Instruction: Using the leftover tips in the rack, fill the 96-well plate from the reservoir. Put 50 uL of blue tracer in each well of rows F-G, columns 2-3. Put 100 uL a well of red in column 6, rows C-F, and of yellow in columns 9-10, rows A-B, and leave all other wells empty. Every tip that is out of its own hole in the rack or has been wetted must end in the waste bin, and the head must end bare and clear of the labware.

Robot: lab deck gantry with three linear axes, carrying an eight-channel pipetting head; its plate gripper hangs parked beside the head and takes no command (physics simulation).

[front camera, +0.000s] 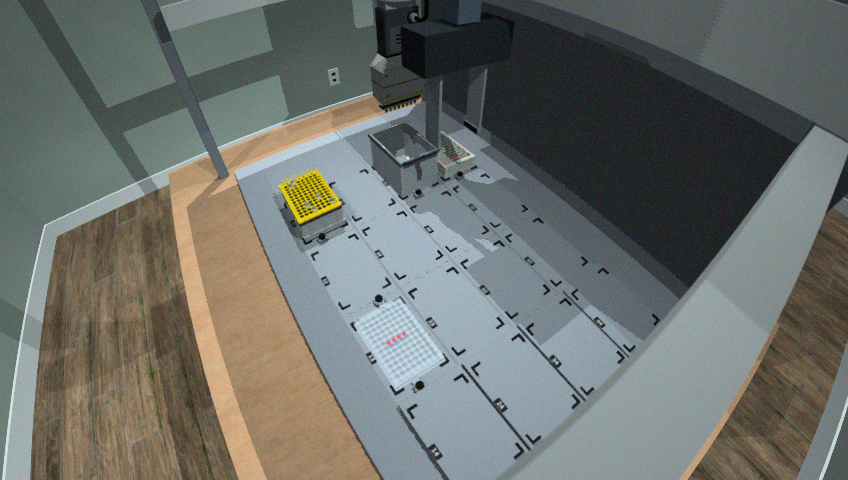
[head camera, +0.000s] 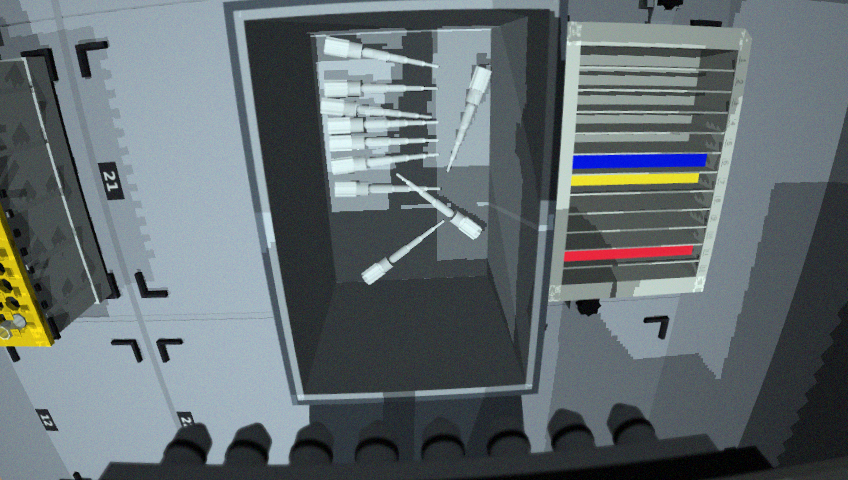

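The pipetting head [front camera: 397, 83] is over the deck's far end; its eight nozzles [head camera: 377, 450] are bare, beside the bin in the head view. My plate gripper [front camera: 452, 133] hangs beside it, paddles apart and nothing seen between them. The waste bin [front camera: 420, 157] [head camera: 416, 394] holds several loose tips [head camera: 380, 124] on its floor. The reservoir [front camera: 457, 167] [head camera: 660, 35] has blue [head camera: 639, 161], yellow [head camera: 635, 179] and red [head camera: 628, 253] troughs. The yellow tip rack [front camera: 322, 214] [head camera: 41, 336] holds several scattered tips. The 96-well plate [front camera: 419, 373] shows red in column 6, rows C-F; no blue or yellow shows.
The bin stands between the tip rack and the reservoir. Black knobs [front camera: 378, 298] [front camera: 419, 385] stand at two edges of the plate. A dark gantry block [front camera: 455, 50] hangs above the reservoir side. A pale frame beam [front camera: 702, 309] crosses the right foreground.
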